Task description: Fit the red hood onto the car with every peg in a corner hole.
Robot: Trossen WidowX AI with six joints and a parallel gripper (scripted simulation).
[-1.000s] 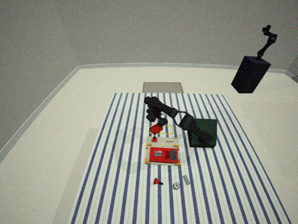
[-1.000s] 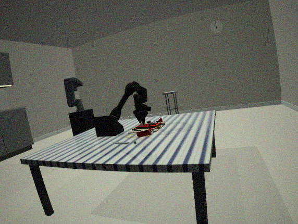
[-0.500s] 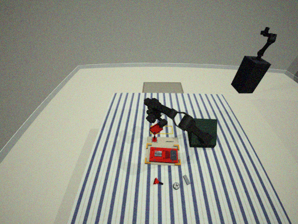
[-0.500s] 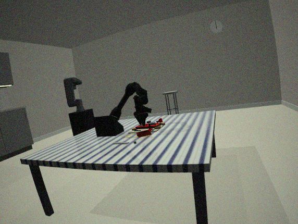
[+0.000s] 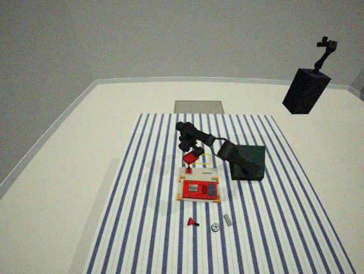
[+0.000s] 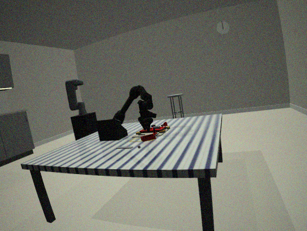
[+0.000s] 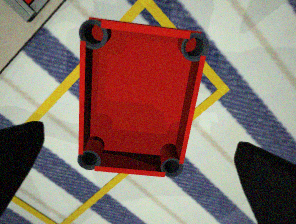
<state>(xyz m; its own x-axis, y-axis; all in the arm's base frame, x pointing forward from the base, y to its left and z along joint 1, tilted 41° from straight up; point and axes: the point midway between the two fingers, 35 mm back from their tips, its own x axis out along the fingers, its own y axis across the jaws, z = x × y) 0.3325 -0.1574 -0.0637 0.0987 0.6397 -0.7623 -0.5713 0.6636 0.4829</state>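
Right now my gripper tip is 5 cm above the red hood. Round my gripper tip: grey bar 17 cm to the right, 11 cm behind, 6 cm below; grey engine block 24 cm to the left, 4 cm below.
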